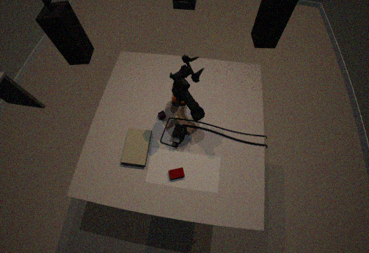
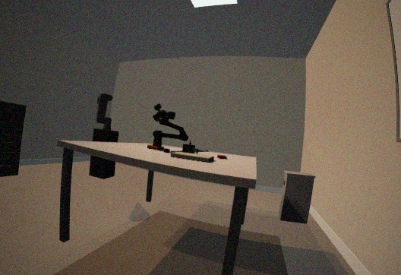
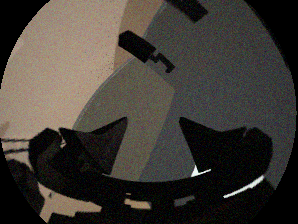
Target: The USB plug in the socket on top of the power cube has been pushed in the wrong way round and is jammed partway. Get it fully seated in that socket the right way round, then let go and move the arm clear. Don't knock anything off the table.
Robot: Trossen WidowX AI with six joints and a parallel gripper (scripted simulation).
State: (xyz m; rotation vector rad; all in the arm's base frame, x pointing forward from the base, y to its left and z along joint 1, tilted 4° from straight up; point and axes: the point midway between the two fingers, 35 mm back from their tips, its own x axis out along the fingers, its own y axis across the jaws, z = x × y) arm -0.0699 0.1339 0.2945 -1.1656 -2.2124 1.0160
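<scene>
The usb plug lies 37 cm ahead of my gripper tip, 13 cm to the right of it and 24 cm below it. The rest, counted from my gripper tip: small purple piece: 22 cm ahead, 29 cm to the right, 32 cm below; red block: 65 cm ahead, 17 cm to the right, 33 cm below; flat tan board: 46 cm ahead, 45 cm to the right, 32 cm below.
</scene>
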